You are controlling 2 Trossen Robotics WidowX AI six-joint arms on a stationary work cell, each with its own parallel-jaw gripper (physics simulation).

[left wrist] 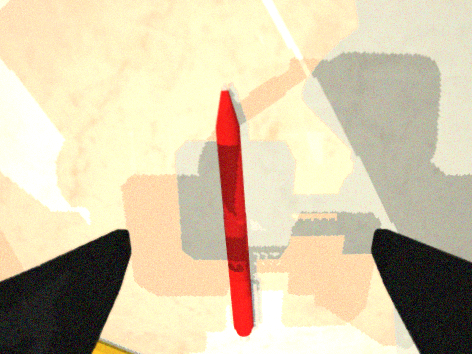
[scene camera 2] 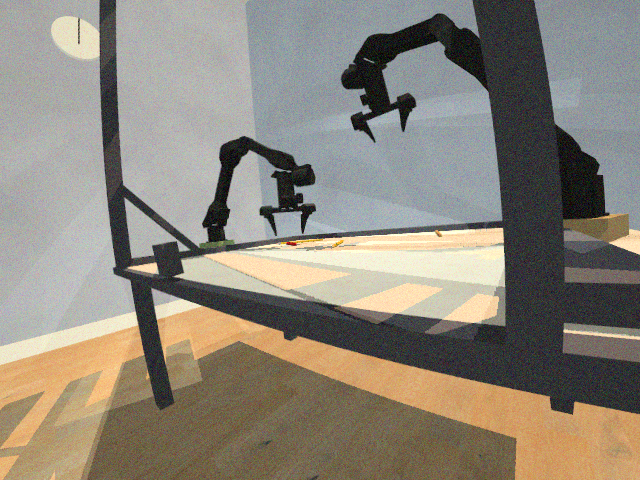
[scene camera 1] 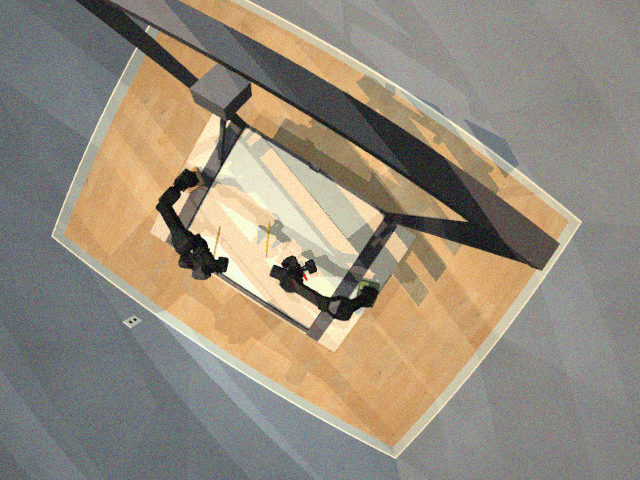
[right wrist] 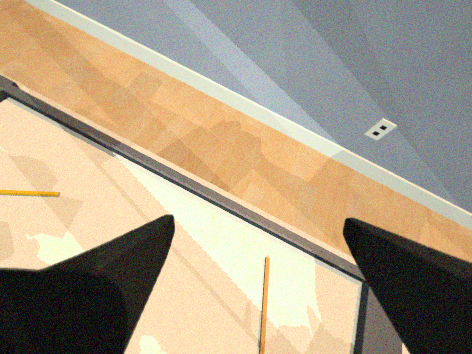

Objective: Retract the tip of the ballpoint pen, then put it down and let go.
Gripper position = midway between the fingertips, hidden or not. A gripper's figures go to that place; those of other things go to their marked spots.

Labels:
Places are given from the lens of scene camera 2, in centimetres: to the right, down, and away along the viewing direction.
left gripper [scene camera 2: 289,234]: -10, -2, 85
right gripper [scene camera 2: 389,136]: 22, -32, 75

